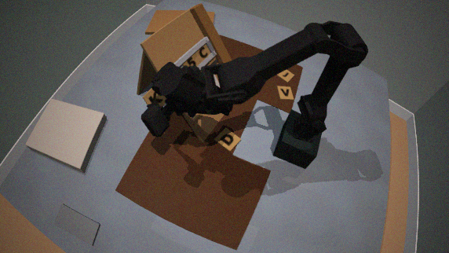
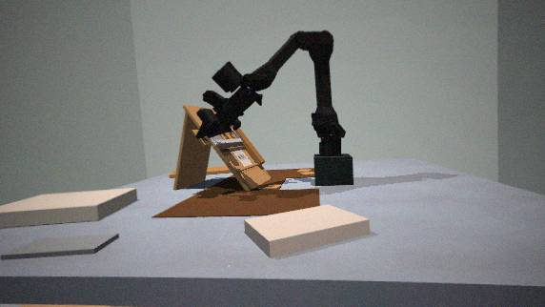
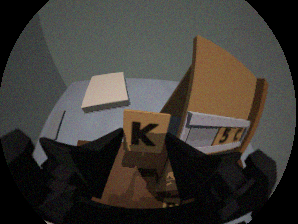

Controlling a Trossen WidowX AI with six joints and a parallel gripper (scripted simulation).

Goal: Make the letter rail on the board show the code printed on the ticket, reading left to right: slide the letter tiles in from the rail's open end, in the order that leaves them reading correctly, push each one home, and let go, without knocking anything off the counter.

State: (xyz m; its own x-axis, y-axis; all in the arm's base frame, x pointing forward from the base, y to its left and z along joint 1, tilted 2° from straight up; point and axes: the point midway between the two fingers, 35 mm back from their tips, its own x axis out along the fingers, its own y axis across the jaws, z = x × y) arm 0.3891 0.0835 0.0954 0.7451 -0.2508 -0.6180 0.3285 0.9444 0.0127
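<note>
My gripper tip is 100 mm past the white ticket, 150 mm to the left of it and 80 mm above it. The rest, counted from my gripper tip: thin grey plate (170 mm ahead, 380 mm to the left, 170 mm below); then brown mat (210 mm behind, 110 mm to the right, 180 mm below); then beige block (350 mm ahead, 110 mm to the left, 160 mm below).
</note>
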